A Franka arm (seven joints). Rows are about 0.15 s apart.
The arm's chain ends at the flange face. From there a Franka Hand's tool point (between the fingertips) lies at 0.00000 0.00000 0.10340 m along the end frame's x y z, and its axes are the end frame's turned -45 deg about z.
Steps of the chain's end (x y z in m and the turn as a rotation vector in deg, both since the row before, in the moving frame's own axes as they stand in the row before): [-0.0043 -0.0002 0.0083 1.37 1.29 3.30]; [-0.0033 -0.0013 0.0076 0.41 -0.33 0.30]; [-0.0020 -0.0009 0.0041 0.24 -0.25 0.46]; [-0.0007 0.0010 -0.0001 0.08 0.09 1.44]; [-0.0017 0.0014 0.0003 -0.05 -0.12 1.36]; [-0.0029 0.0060 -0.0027 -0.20 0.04 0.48]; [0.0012 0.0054 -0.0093 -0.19 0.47 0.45]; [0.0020 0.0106 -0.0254 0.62 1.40 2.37]
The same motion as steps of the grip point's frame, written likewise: [0.0005 -0.0032 0.0082 0.06 1.88 3.30]; [-0.0013 -0.0042 0.0076 0.52 0.06 0.30]; [-0.0008 -0.0027 0.0041 0.35 -0.01 0.46]; [-0.0010 0.0002 -0.0001 -0.01 0.12 1.44]; [-0.0024 -0.0003 0.0003 0.05 -0.12 1.36]; [-0.0065 0.0025 -0.0027 -0.17 -0.11 0.48]; [-0.0026 0.0055 -0.0093 -0.47 0.20 0.45]; [-0.0035 0.0100 -0.0254 -0.55 1.43 2.37]
